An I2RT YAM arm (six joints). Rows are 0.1 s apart.
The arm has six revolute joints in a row. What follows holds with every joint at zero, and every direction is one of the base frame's.
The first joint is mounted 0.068 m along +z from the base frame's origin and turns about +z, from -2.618 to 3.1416 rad.
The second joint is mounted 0.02 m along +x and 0.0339 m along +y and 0.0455 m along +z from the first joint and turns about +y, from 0 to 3.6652 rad.
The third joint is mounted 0.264 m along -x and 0.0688 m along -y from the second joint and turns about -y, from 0 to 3.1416 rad.
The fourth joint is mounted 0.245 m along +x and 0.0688 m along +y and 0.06 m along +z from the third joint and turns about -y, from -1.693 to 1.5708 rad.
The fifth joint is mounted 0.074 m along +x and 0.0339 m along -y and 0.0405 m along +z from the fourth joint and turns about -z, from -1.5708 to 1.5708 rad.
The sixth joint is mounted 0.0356 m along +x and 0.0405 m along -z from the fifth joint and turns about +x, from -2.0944 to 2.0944 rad.
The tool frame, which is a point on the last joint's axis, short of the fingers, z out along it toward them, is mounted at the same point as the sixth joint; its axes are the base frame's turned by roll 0, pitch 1.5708 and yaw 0 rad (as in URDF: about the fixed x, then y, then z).
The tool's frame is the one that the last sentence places.
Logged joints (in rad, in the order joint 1, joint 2, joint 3, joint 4, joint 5, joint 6), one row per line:
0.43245, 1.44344, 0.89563, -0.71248, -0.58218, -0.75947
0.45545, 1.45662, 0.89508, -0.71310, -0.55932, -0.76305
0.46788, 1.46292, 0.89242, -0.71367, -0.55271, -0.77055
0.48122, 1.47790, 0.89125, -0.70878, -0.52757, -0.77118
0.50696, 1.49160, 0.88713, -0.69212, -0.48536, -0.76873
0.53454, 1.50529, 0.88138, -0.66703, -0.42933, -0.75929
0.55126, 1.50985, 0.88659, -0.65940, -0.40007, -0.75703
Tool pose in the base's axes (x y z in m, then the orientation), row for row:
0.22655, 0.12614, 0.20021, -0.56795, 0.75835, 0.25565, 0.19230
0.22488, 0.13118, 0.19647, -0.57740, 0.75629, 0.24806, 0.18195
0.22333, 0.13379, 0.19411, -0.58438, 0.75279, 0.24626, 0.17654
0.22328, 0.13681, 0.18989, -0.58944, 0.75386, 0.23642, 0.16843
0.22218, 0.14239, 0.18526, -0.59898, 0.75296, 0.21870, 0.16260
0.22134, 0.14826, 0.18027, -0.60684, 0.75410, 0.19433, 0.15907
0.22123, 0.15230, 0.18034, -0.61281, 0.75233, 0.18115, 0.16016
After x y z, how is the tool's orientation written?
As a quaternion, x y z w.
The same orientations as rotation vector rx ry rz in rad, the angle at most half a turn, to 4 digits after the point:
-1.5942, 2.1287, 0.7176
-1.6299, 2.1348, 0.7002
-1.6544, 2.1312, 0.6972
-1.6762, 2.1438, 0.6723
-1.7088, 2.1481, 0.6239
-1.7347, 2.1556, 0.5555
-1.7507, 2.1492, 0.5175

